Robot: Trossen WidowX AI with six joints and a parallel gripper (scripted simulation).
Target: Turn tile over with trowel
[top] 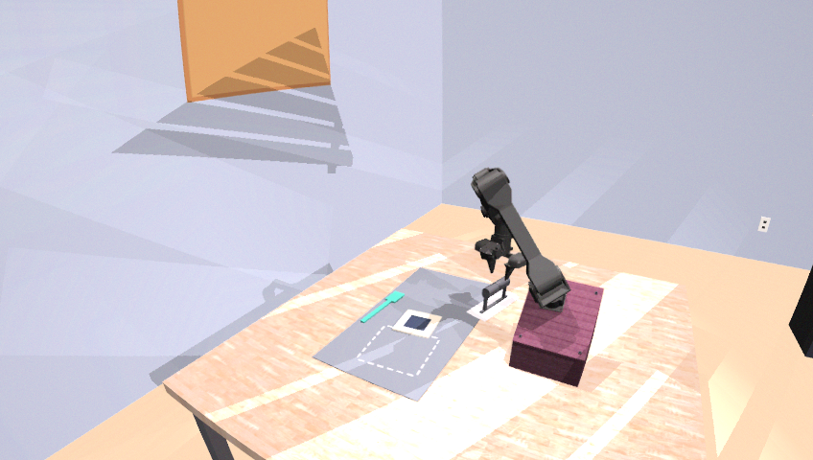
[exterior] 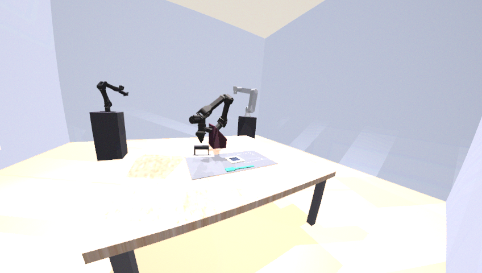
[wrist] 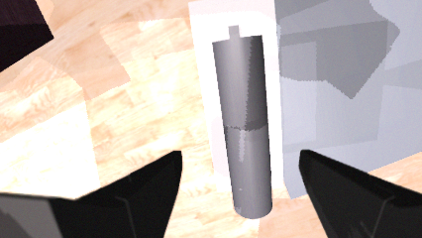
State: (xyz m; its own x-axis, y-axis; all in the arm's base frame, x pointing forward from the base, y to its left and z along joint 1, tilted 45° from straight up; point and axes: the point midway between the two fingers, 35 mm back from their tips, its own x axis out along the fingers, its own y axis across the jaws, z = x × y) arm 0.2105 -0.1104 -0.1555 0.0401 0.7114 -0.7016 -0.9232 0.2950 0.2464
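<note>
The small trowel lies 7 cm below my gripper tip, 2 cm to the left of it and 1 cm ahead of it. Round my gripper tip: grey mat (19 cm to the left, 19 cm ahead, 13 cm below); then white tile (22 cm to the left, 18 cm ahead, 11 cm below); then teal flat tool (33 cm ahead, 16 cm to the left, 11 cm below).
</note>
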